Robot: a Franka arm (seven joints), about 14 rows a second.
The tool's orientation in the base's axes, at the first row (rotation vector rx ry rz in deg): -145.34 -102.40 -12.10
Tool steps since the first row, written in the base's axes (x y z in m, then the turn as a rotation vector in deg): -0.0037 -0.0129 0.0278 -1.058 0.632 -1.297; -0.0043 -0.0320 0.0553 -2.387 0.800 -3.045; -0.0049 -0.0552 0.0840 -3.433 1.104 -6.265; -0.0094 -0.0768 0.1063 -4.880 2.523 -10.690; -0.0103 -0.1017 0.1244 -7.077 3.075 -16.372; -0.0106 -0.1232 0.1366 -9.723 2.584 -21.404; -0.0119 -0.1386 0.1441 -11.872 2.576 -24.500; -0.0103 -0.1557 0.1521 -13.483 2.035 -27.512; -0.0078 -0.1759 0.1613 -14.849 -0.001 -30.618; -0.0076 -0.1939 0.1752 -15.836 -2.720 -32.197
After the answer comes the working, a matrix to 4 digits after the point.
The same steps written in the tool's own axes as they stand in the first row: -0.0097 0.0024 -0.0292 0.074 -1.276 1.252; -0.0242 0.0097 -0.0585 -0.433 -2.673 2.877; -0.0424 0.0185 -0.0894 -0.909 -3.927 6.000; -0.0612 0.0228 -0.1141 -0.631 -6.000 10.395; -0.0825 0.0314 -0.1347 -1.572 -8.548 15.876; -0.1011 0.0390 -0.1490 -3.554 -11.131 20.563; -0.1150 0.0434 -0.1582 -4.670 -13.309 23.428; -0.1294 0.0511 -0.1677 -6.097 -14.796 26.206; -0.1463 0.0608 -0.1787 -8.852 -15.551 28.944; -0.1612 0.0678 -0.1943 -11.923 -15.639 30.135
The tool's axes in the first row as the columns of a matrix, in the base's axes (rounded; the answer above uses it unrounded):
0.3305 0.9392 0.0927
0.9350 -0.3393 0.1036
0.1288 0.0524 -0.9903

